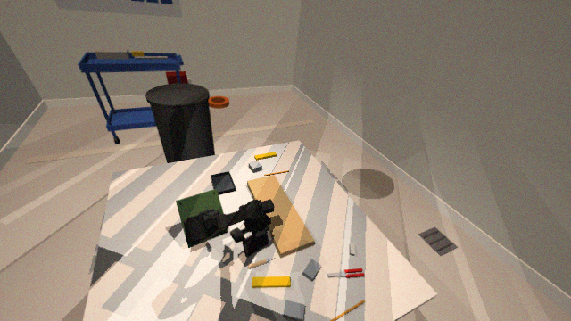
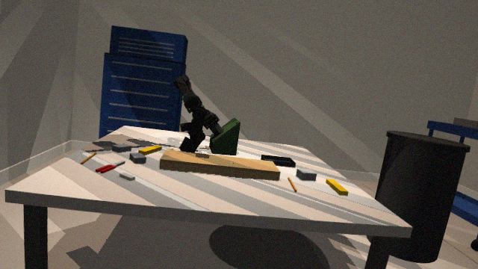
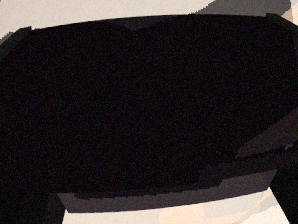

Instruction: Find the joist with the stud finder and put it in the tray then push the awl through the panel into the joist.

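Now: the awl 3 cm ahead of my gripper tip, 11 cm to the right of it and 3 cm below it. Round my gripper tip: black tray 9 cm behind, 45 cm to the left, 2 cm below; then stud finder 1 cm behind, 1 cm to the right.
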